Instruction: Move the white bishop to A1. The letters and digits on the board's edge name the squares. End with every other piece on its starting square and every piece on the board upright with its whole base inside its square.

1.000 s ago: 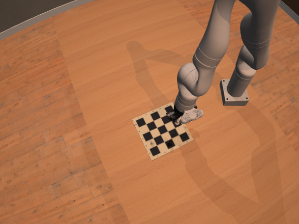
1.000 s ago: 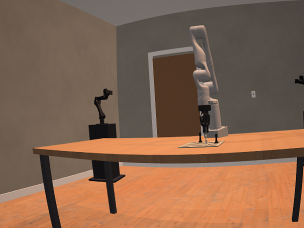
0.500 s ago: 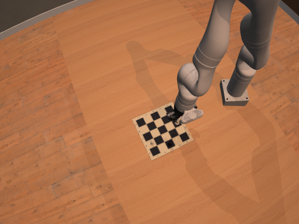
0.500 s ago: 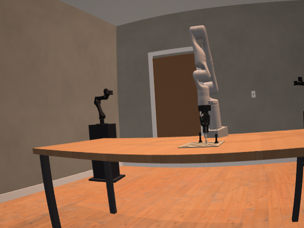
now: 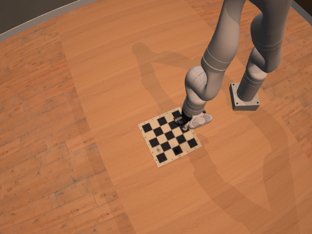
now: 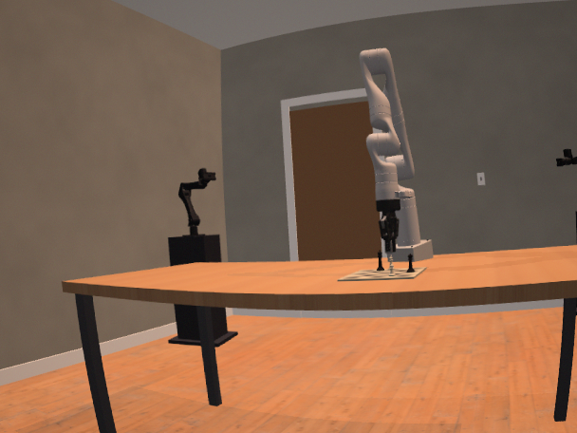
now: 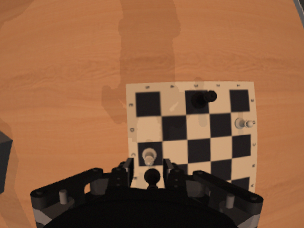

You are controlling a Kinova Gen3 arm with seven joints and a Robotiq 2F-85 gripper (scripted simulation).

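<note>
My gripper is now 80 mm short of the chessboard, 70 mm above it and 20 mm to the left of it. The rest, counted from my hand: white piece (160 mm ahead, 60 mm below, 10 mm to the left).
</note>
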